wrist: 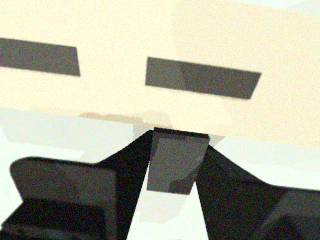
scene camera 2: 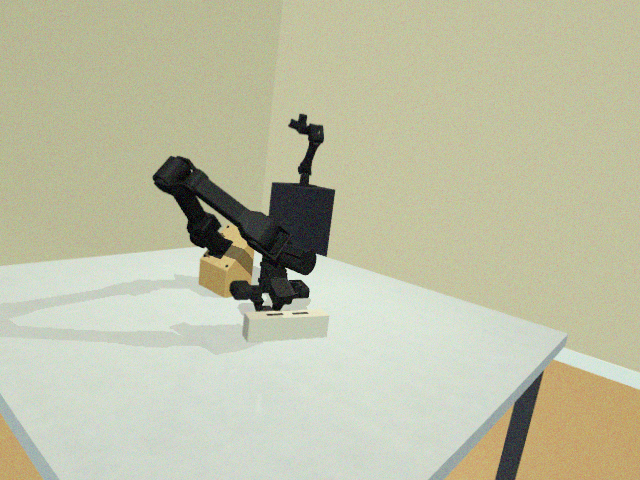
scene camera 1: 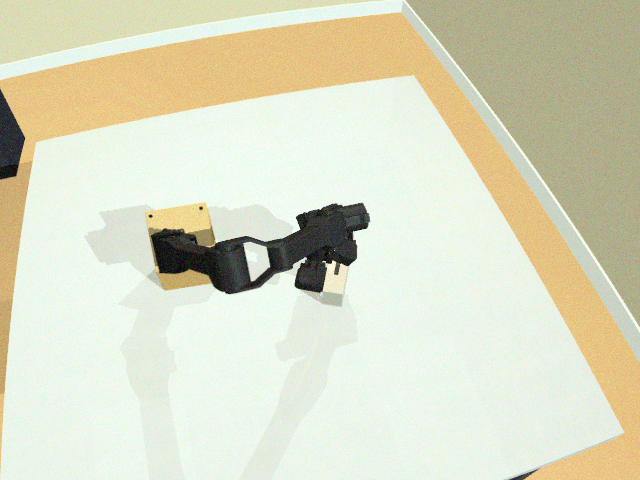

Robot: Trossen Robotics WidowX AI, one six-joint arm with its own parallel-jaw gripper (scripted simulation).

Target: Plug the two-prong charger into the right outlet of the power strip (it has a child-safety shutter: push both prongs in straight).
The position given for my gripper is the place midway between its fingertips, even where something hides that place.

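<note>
Looking through scene camera 2, I find my gripper [scene camera 2: 266,321]. The wrist view shows me a grey charger [wrist: 176,156], and my gripper [wrist: 171,137] is visible there too. In scene camera 1 I can see my gripper [scene camera 1: 314,274] as well.
</note>
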